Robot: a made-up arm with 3 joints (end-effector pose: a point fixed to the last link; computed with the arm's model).
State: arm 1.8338 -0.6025 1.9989
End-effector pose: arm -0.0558 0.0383 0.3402 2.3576 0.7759 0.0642
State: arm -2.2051 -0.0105 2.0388
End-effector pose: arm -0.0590 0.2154 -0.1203 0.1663 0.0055 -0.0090
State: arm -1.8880 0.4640 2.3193
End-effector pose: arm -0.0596 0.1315 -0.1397 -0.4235 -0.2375 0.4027
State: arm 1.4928 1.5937 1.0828
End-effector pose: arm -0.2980 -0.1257 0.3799 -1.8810 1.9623 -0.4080
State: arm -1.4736 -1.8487 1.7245
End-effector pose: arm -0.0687 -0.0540 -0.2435 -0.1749 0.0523 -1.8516
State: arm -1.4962 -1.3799 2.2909
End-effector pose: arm -0.1148 -0.0270 -0.1740 -0.6620 0.4478 -1.3388
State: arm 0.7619 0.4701 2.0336
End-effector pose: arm -0.0740 -0.2613 0.1854 -2.7257 0.5331 0.3935
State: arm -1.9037 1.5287 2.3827
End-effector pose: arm -0.0956 0.1706 -0.1140 -0.3812 -0.8346 1.2953
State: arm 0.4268 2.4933 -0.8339
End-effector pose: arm -0.3505 0.0209 0.2364 0.1699 2.0207 -1.4744
